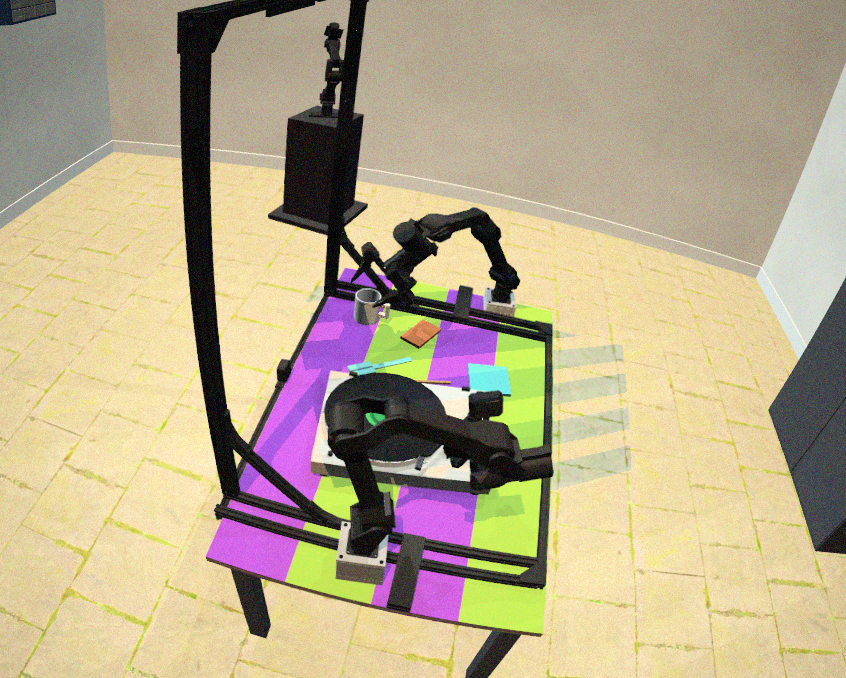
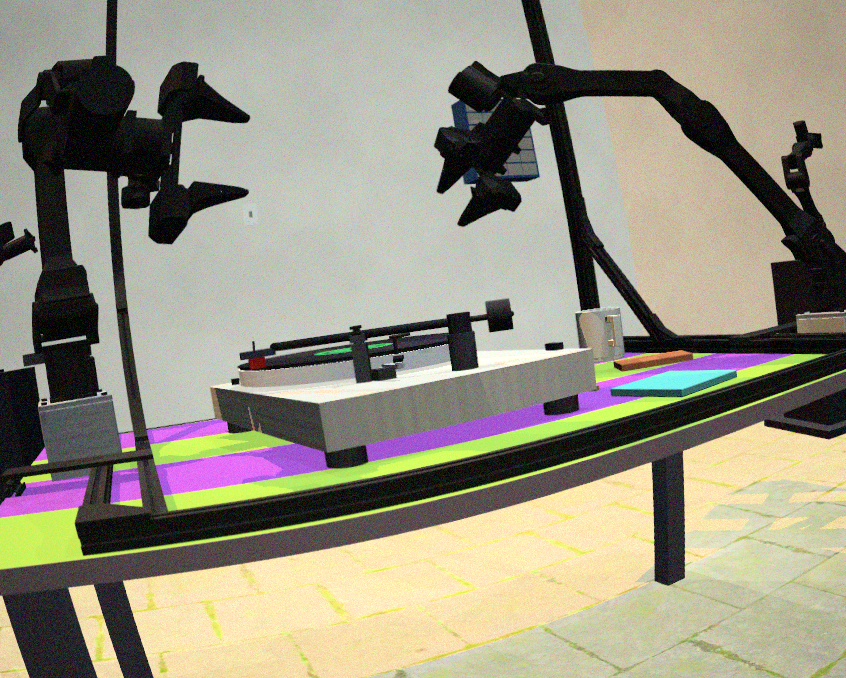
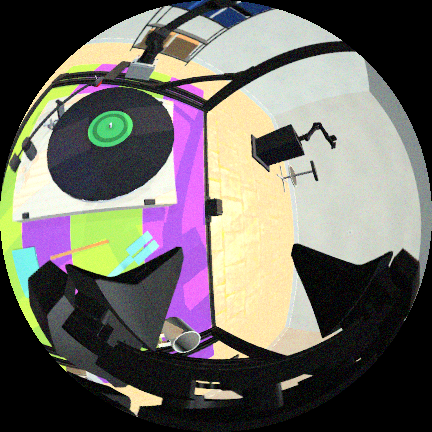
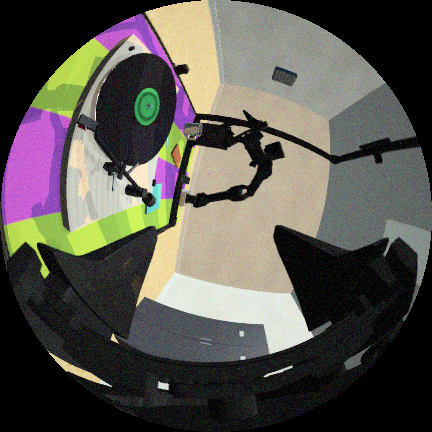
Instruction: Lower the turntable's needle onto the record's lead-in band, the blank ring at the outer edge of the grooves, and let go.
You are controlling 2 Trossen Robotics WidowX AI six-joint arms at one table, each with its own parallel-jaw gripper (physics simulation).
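Frame: origin at the left arm's base, x ahead, y left, z up, level; metres.
Seen in the pictures: left gripper, between the fingertips: (image 1: 361, 294) (image 2: 449, 208) (image 3: 239, 252) (image 4: 233, 113); right gripper, between the fingertips: (image 2: 247, 155) (image 4: 215, 232); left arm's base, origin of its link: (image 1: 500, 297) (image 2: 832, 309) (image 4: 186, 197); right arm's base, origin of its link: (image 1: 363, 543) (image 2: 72, 398) (image 3: 145, 60).
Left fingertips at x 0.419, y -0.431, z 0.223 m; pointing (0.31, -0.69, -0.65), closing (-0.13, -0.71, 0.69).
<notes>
Offsets run from my left fingertips to a thing's top centre. "*": to the spot under its first point.
The turntable (image 1: 460, 403) (image 2: 437, 397) (image 3: 35, 200) (image 4: 95, 185) carries a black record @(dx +0.230, dy +0.101, dz -0.179 m) (image 1: 416, 402) (image 3: 115, 170) (image 4: 125, 80) with a green label. Its black tonearm (image 2: 409, 329) (image 3: 47, 124) (image 4: 111, 150) reaches along one side; the headshell @(dx +0.384, dy +0.189, dz -0.158 m) (image 2: 257, 354) (image 4: 88, 122), with a red cartridge @(dx +0.384, dy +0.189, dz -0.166 m) (image 2: 257, 363), is outside the record's edge, over the plinth. The needle tip's height cannot be made out. My right gripper (image 2: 247, 153) (image 4: 215, 232) is open and empty, above the headshell's end. My left gripper (image 1: 365, 290) (image 2: 451, 207) (image 3: 239, 252) is open and empty, high near the mug's end.
A grey mug @(* dx -0.226, dy +0.004, dz -0.201 m) (image 1: 367, 307) (image 2: 596, 333), a brown block @(dx -0.219, dy +0.177, dz -0.261 m) (image 1: 420, 333) (image 2: 653, 360), a cyan square @(* dx -0.043, dy +0.384, dz -0.262 m) (image 1: 489, 379) (image 2: 674, 382), cyan strips @(dx -0.048, dy +0.070, dz -0.262 m) (image 1: 381, 365) and an orange stick @(dx -0.002, dy +0.184, dz -0.264 m) (image 1: 432, 382) (image 3: 80, 249) lie beyond the turntable. A black frame (image 1: 196, 211) surrounds the striped table.
</notes>
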